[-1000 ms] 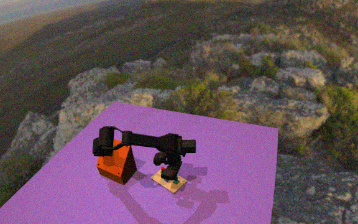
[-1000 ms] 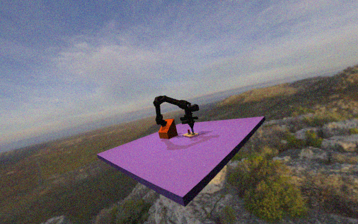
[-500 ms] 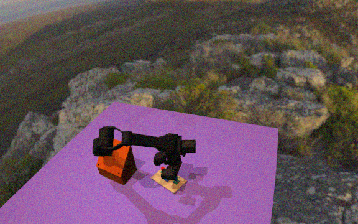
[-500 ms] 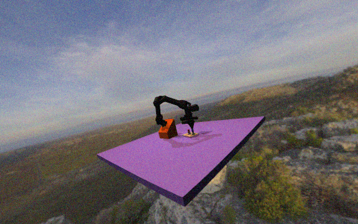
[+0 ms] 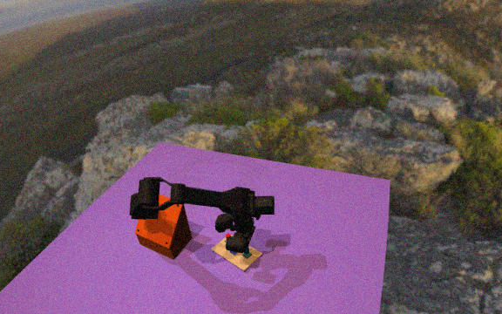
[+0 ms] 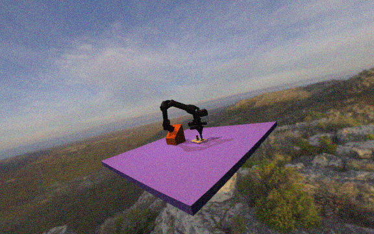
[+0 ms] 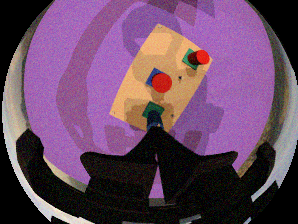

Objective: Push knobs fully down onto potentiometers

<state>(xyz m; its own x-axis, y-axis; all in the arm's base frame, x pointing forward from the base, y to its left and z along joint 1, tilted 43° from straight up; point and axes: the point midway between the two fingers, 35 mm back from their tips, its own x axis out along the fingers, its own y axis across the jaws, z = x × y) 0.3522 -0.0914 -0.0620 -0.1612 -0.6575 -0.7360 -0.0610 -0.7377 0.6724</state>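
My gripper tip is 5 cm past the red knob and 2 cm above it.
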